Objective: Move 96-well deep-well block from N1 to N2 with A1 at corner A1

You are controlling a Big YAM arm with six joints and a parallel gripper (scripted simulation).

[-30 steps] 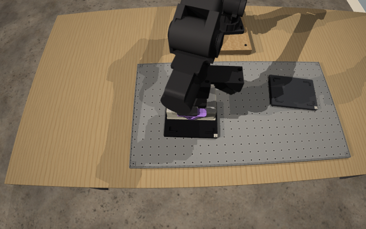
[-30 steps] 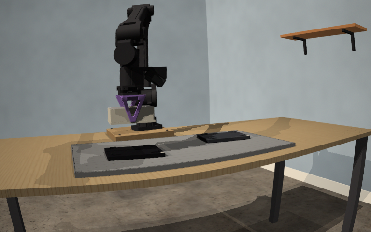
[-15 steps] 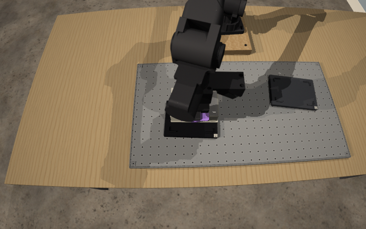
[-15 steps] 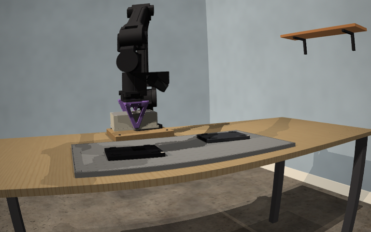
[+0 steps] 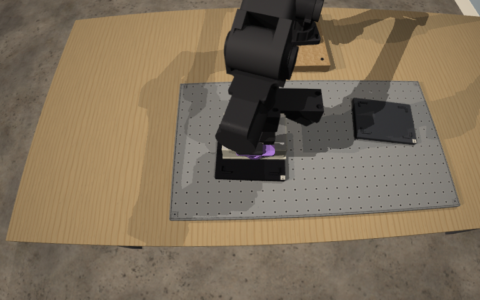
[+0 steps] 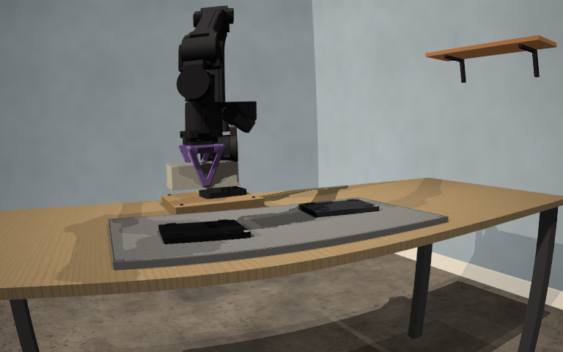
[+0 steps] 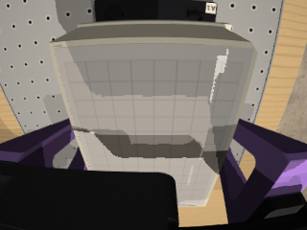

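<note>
The cream 96-well deep-well block is 1 cm above my hand. Round my hand: black nest N1 (10 cm below, 1 cm to the right); then black plate nest N2 (36 cm to the left, 10 cm below, 7 cm behind).
</note>
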